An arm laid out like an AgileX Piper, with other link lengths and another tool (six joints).
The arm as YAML. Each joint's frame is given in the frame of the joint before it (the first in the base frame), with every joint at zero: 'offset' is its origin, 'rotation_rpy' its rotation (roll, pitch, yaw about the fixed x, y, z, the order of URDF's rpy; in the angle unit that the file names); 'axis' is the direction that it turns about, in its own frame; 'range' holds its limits. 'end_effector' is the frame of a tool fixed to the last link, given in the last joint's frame.
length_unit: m
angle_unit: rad
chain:
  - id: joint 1
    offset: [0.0, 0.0, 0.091]
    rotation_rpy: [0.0, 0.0, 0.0]
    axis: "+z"
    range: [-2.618, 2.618]
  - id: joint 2
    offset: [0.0, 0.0, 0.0]
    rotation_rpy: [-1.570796, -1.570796, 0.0]
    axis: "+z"
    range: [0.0, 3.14]
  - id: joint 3
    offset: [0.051, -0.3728, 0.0]
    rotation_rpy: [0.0, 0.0, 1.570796]
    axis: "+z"
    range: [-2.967, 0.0]
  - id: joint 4
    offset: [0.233, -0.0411, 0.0]
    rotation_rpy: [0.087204, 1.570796, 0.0]
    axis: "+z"
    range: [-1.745, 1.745]
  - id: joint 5
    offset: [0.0, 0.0, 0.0]
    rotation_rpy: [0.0, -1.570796, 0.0]
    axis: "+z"
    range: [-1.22, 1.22]
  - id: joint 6
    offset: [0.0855, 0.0, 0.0]
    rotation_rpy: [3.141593, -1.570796, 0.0]
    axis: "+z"
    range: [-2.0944, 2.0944]
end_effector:
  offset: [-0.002, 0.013, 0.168]
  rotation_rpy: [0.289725, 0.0, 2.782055]
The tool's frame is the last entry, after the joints.
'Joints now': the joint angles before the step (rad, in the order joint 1, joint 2, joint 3, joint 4, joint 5, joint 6). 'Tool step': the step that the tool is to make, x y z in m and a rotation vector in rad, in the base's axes. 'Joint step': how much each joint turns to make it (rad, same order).
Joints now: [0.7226 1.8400 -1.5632 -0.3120 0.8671 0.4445]
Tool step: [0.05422 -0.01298 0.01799 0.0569 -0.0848 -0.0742]
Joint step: [-0.0803 0.0523 -0.0977 -0.0225 -0.0548 0.0184]
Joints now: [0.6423 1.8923 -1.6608 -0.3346 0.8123 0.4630]
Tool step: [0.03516 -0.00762 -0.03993 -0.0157 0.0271 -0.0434]
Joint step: [-0.0488 0.1049 -0.0383 -0.0042 -0.0354 0.0086]
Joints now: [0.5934 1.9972 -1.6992 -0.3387 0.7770 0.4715]
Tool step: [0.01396 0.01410 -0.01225 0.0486 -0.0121 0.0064]
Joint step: [-0.0079 0.0413 -0.0096 0.0279 -0.0721 0.0023]
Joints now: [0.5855 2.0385 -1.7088 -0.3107 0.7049 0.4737]
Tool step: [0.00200 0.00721 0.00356 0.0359 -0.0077 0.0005]
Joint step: [0.0000 0.0017 -0.0060 0.0247 -0.0229 0.0001]
